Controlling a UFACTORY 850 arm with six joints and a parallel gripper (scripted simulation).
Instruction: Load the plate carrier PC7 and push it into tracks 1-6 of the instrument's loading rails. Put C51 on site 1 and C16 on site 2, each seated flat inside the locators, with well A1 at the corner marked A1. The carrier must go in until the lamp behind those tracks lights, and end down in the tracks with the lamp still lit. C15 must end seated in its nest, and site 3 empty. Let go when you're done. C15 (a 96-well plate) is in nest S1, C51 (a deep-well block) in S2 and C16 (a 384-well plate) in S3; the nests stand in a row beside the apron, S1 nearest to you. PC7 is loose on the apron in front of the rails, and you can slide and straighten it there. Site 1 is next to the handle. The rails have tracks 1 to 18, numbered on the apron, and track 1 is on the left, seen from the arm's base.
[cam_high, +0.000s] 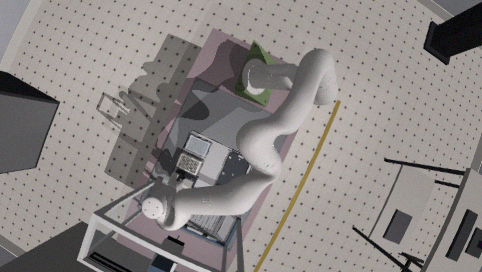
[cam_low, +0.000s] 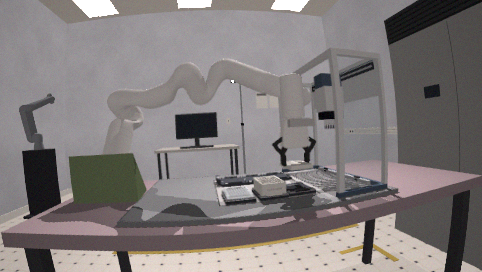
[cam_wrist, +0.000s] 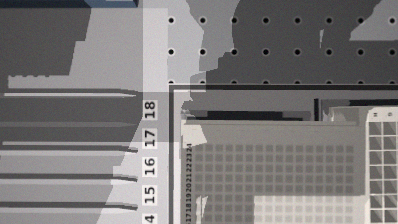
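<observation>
The dark carrier PC7 is 25 cm to the left of my hand, 11 cm behind it and 9 cm below it. Round my hand: nest S3: 10 cm below; pipetting head: 24 cm above, 23 cm ahead, 12 cm to the left; nest S2: 11 cm behind, 10 cm below, 1 cm to the right.
</observation>
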